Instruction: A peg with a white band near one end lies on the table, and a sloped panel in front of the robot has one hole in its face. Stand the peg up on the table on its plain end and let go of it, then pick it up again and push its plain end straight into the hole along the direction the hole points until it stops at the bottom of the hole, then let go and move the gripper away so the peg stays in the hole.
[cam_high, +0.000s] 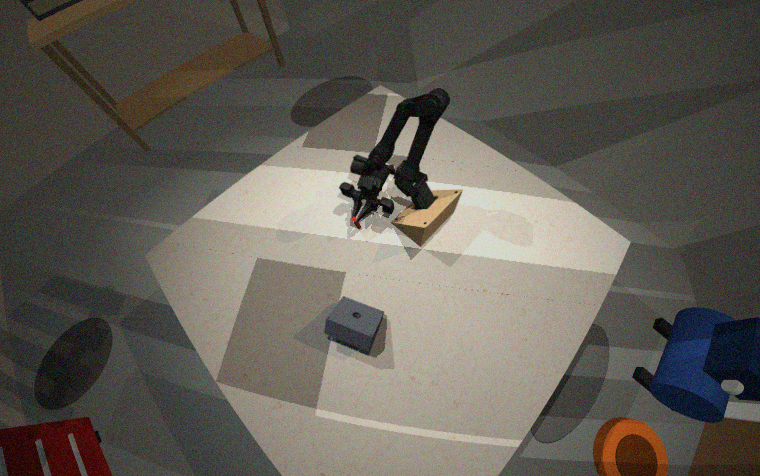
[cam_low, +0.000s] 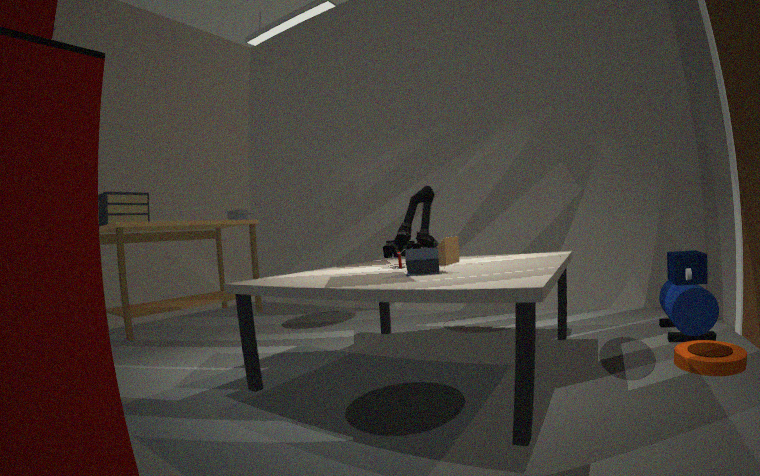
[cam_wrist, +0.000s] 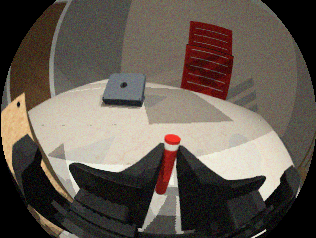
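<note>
The red peg lies 10 mm below my gripper tip. Also, from my gripper tip: sloped grey panel 240 mm ahead, 210 mm to the left, 20 mm below.
</note>
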